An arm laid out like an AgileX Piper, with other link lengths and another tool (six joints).
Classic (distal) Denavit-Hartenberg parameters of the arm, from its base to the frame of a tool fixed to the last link. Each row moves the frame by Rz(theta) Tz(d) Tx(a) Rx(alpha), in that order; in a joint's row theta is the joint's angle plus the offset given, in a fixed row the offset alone. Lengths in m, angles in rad.
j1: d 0.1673  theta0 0  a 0  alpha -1.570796
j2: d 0  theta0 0.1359  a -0.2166  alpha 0
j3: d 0  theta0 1.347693  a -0.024  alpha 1.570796
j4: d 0.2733  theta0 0  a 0  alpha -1.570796
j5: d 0  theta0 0  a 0  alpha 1.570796
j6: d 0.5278  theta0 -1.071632  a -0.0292  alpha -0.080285
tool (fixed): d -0.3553  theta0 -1.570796  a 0  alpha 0
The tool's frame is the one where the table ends.
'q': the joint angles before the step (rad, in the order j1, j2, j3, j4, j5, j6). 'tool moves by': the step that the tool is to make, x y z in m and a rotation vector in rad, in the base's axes. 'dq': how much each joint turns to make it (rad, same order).
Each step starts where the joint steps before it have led.
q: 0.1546 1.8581 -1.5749 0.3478 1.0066 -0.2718
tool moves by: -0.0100 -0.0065 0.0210 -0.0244 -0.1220 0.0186
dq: -0.0037 -0.1241 0.1168 -0.0112 -0.0987 -0.0608
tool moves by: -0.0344 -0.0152 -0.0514 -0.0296 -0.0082 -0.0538
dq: 0.0002 -0.1324 0.3440 0.0000 -0.2232 -0.0193
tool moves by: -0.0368 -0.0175 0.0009 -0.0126 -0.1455 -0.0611
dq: -0.0002 -0.2421 0.3105 0.0001 -0.2216 -0.0067
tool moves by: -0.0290 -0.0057 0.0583 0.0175 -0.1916 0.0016
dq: -0.0021 -0.2935 0.1218 0.0003 -0.0195 -0.0135
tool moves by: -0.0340 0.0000 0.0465 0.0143 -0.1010 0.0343
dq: -0.0017 -0.2404 0.0384 -0.0069 0.1060 -0.0010
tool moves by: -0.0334 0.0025 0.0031 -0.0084 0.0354 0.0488
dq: -0.0005 -0.1573 0.0458 -0.0063 0.1557 0.0015
